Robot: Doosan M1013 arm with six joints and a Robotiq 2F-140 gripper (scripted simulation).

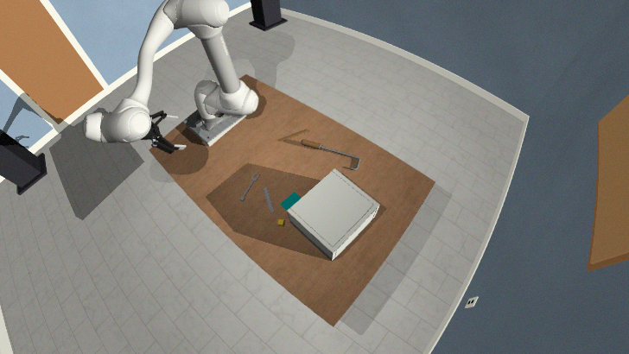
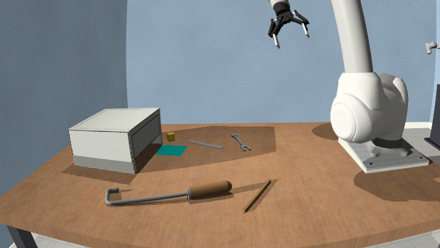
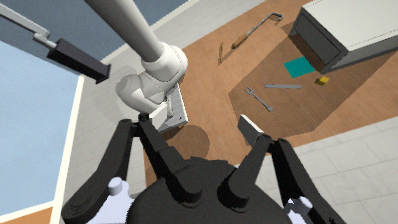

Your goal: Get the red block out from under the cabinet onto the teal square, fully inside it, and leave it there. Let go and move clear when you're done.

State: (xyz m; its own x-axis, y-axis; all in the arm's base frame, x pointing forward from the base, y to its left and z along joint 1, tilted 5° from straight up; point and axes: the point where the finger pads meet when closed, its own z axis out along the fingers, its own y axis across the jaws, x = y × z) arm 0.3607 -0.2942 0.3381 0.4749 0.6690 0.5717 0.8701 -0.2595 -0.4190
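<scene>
Now: hand 370 mm short of the rod tool, 570 mm to the right of it and 380 mm above it. Also, from my hand: yellow block: 480 mm ahead, 130 mm to the left, 380 mm below; grey wrench: 210 mm ahead, 140 mm to the left, 390 mm below; flat grey bar: 340 mm ahead, 170 mm to the left, 390 mm below.
</scene>
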